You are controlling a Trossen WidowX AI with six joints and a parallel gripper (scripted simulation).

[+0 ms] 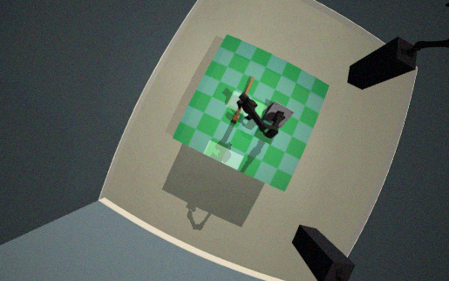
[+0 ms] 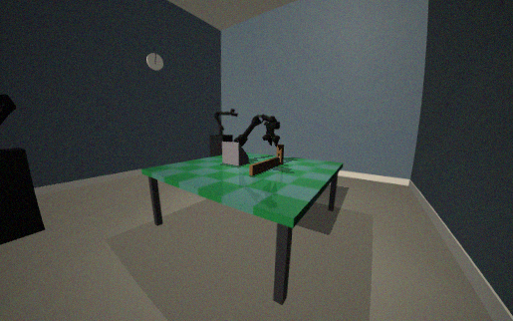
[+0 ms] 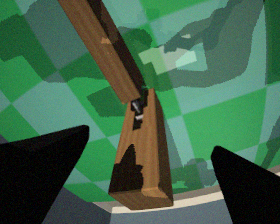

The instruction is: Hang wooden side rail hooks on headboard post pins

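Right now the headboard post is 80 mm below my gripper tip, 50 mm to the left of it and 40 mm ahead of it.
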